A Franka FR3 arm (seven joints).
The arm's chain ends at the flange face. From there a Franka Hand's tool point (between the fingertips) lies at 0.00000 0.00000 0.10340 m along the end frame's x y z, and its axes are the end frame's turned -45 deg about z.
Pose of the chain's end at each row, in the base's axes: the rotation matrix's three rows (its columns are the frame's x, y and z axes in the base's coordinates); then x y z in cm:
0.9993 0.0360 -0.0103; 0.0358 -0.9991 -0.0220; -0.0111 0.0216 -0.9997; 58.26 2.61 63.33
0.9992 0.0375 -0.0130; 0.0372 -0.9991 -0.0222; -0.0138 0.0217 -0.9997; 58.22 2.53 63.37
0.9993 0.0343 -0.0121; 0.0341 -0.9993 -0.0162; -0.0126 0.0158 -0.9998; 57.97 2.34 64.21
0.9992 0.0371 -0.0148; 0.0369 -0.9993 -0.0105; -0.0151 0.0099 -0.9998; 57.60 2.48 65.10
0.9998 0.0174 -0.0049; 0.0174 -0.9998 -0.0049; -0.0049 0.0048 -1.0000; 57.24 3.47 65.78
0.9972 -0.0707 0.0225; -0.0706 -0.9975 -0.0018; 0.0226 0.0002 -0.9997; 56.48 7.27 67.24
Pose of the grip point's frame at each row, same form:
0.6812 0.7321 -0.0103; 0.7318 -0.6812 -0.0220; -0.0231 0.0074 -0.9997; 58.15 2.38 52.99
0.6800 0.7331 -0.0130; 0.7328 -0.6802 -0.0222; -0.0251 0.0056 -0.9997; 58.09 2.30 53.03
0.6824 0.7309 -0.0121; 0.7307 -0.6825 -0.0162; -0.0201 0.0023 -0.9998; 57.84 2.17 53.87
0.6803 0.7328 -0.0148; 0.7327 -0.6805 -0.0105; -0.0177 -0.0037 -0.9998; 57.45 2.37 54.76
0.6947 0.7193 -0.0049; 0.7193 -0.6947 -0.0049; -0.0069 -0.0001 -1.0000; 57.19 3.42 55.44
0.7551 0.6551 0.0225; 0.6554 -0.7553 -0.0018; 0.0158 0.0161 -0.9997; 56.71 7.25 56.90

